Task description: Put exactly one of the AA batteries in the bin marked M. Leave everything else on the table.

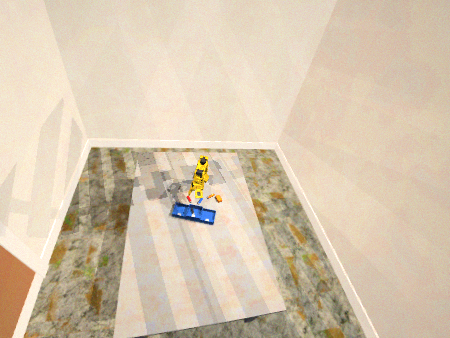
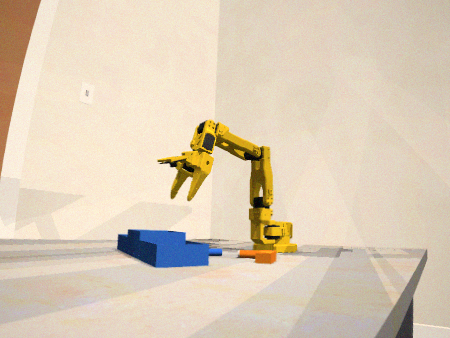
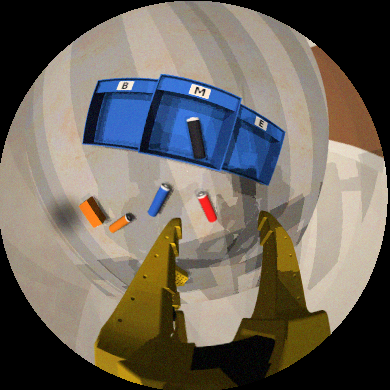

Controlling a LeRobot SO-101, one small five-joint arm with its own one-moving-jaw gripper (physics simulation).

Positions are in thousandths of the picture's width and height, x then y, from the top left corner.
Scene:
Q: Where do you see a blue three-compartment bin tray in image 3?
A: At 383, 296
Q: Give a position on a blue three-compartment bin tray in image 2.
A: At 354, 735

